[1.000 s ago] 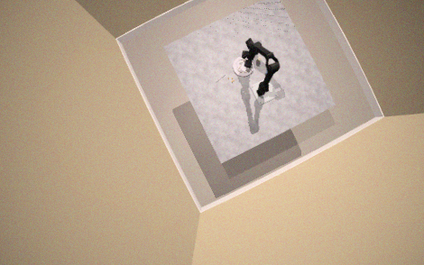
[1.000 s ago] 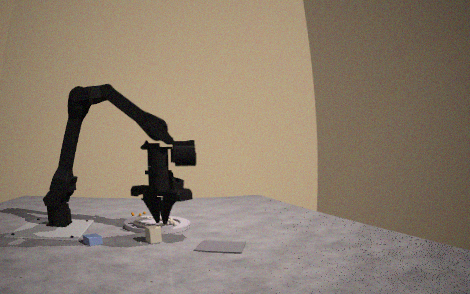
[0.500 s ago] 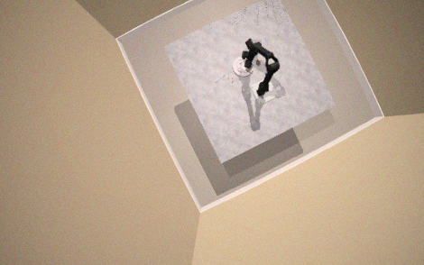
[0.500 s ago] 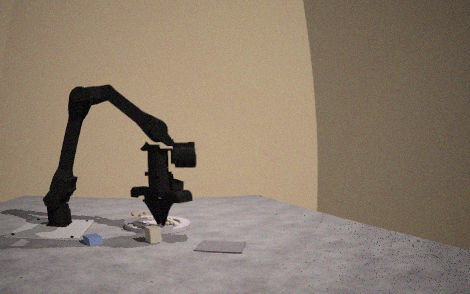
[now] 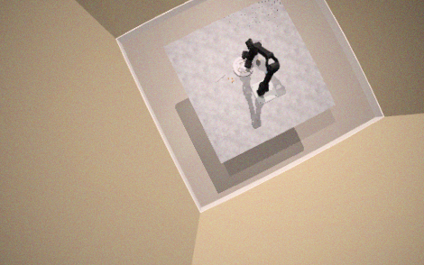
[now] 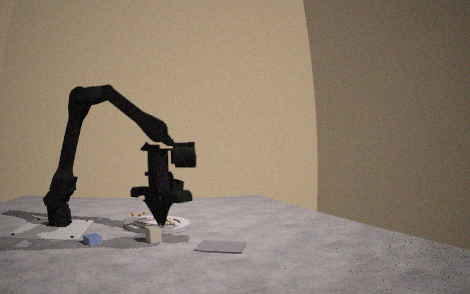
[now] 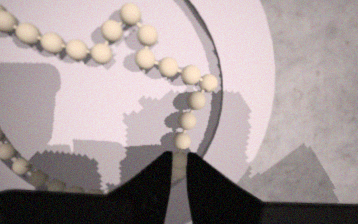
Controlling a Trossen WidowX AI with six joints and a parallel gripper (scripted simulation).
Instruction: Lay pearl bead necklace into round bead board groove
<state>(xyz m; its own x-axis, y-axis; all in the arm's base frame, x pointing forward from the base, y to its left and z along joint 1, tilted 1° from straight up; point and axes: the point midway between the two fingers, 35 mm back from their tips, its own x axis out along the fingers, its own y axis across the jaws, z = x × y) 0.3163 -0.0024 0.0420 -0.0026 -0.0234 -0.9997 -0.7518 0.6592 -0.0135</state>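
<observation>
Right now my gripper tip is 60 mm to the right of the round bead board, 20 mm past it and 10 mm above it. Also, from my gripper tip: flat grey plate 170 mm to the right, 140 mm ahead, 10 mm below; then cream cube 110 mm to the right, 20 mm behind; then blue block 160 mm behind, 140 mm to the right, 10 mm below.
</observation>
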